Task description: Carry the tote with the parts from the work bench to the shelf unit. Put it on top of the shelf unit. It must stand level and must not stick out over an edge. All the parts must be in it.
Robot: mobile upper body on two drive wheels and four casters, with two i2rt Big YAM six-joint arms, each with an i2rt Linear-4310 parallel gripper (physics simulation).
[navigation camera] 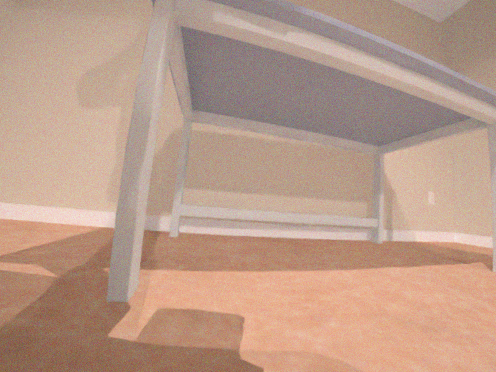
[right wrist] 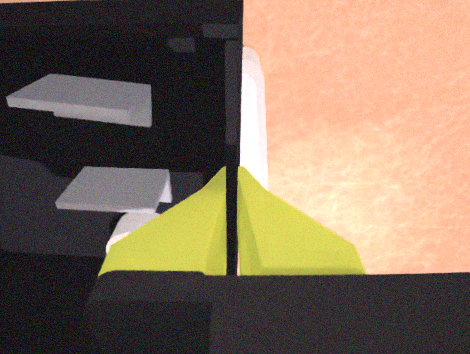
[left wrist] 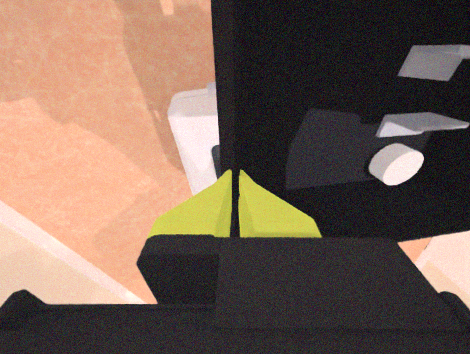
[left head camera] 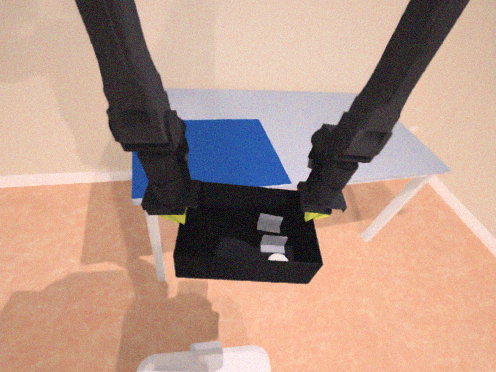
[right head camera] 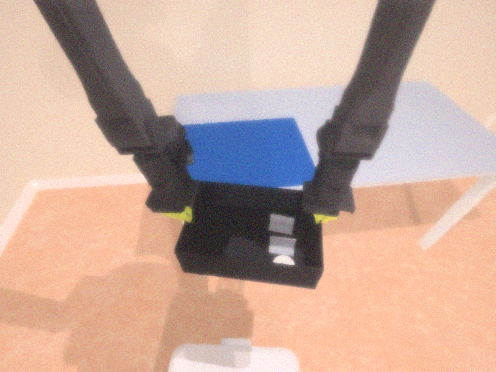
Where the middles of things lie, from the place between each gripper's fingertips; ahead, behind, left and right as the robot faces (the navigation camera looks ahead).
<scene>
My right gripper is now 90 mm past the white round part (left wrist: pixel 395 163), 80 mm to the right of it and 50 mm above it. From my right hand the other things lie so: black tote (left head camera: pixel 219 240) (150 mm to the left, 20 mm below, 20 mm behind).
I see my left gripper 15 cm to the left of the black tote and 3 cm above it. From my left hand the other things lie so: white round part: 22 cm to the right, 8 cm behind, 6 cm below.
</scene>
